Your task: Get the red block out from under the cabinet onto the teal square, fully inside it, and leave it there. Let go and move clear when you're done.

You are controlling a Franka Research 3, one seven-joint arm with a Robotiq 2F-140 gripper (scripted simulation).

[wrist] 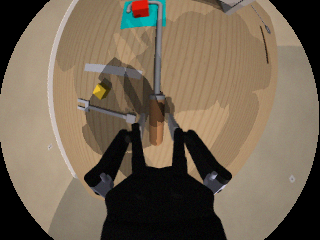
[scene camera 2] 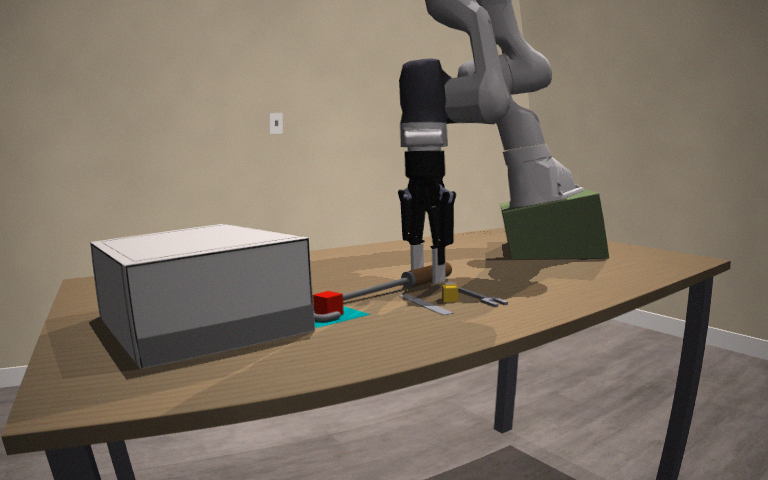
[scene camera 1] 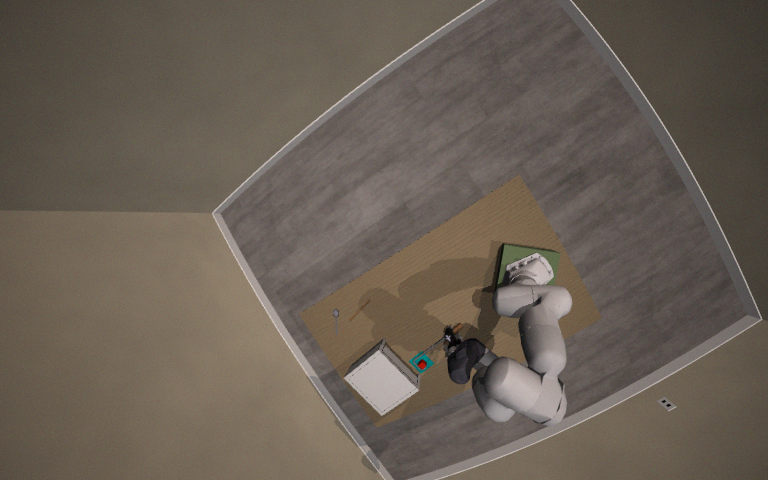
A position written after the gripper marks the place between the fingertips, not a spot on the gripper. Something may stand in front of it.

Note:
In view: the gripper [scene camera 2: 428, 279].
The gripper is seen too in the wrist view [wrist: 156, 119].

